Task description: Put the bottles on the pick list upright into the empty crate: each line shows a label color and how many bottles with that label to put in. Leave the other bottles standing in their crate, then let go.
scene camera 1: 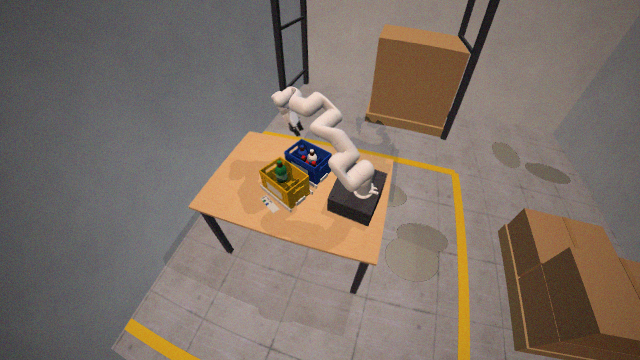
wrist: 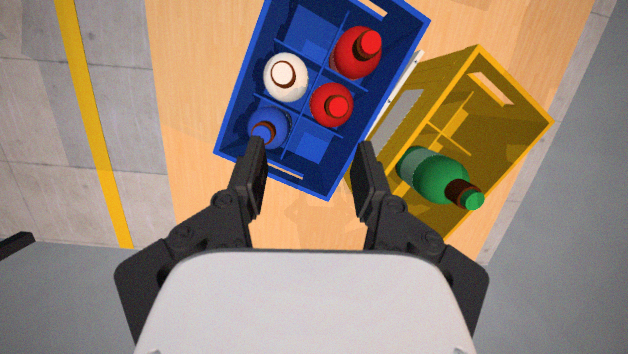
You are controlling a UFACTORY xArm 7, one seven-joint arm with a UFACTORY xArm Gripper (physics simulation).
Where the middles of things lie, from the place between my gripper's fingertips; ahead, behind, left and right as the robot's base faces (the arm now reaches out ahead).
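Scene:
There's a green bottle (wrist: 439,179) 220 mm to the left of my hand, 40 mm ahead of it and 160 mm below it. The white bottle (wrist: 285,76) is 240 mm below my hand, 60 mm behind it and 40 mm to the right of it, and the blue bottle (wrist: 272,123) is also 240 mm below my hand, but 60 mm to the right of it and 30 mm ahead of it.

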